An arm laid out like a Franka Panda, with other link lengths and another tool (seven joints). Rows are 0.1 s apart.
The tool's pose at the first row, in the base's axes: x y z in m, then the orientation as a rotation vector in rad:
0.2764 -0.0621 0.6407 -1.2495 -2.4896 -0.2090
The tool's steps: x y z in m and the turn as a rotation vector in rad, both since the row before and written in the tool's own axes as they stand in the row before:
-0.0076 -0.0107 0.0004 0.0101 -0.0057 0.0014
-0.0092 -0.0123 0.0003 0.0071 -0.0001 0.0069
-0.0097 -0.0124 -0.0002 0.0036 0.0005 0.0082
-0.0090 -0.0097 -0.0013 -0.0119 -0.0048 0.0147
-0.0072 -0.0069 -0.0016 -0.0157 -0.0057 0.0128
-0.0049 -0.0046 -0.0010 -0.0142 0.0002 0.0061
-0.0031 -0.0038 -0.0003 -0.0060 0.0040 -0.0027
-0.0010 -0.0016 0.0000 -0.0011 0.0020 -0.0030
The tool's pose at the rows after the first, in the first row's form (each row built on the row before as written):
0.2719 -0.0741 0.6378 -1.2495 -2.4915 -0.1925
0.2671 -0.0883 0.6346 -1.2551 -2.4855 -0.1817
0.2625 -0.1031 0.6318 -1.2635 -2.4788 -0.1754
0.2599 -0.1160 0.6302 -1.2881 -2.4754 -0.1839
0.2585 -0.1260 0.6294 -1.3123 -2.4746 -0.1971
0.2575 -0.1327 0.6288 -1.3253 -2.4731 -0.2137
0.2560 -0.1373 0.6281 -1.3227 -2.4730 -0.2244
0.2552 -0.1390 0.6278 -1.3187 -2.4737 -0.2277

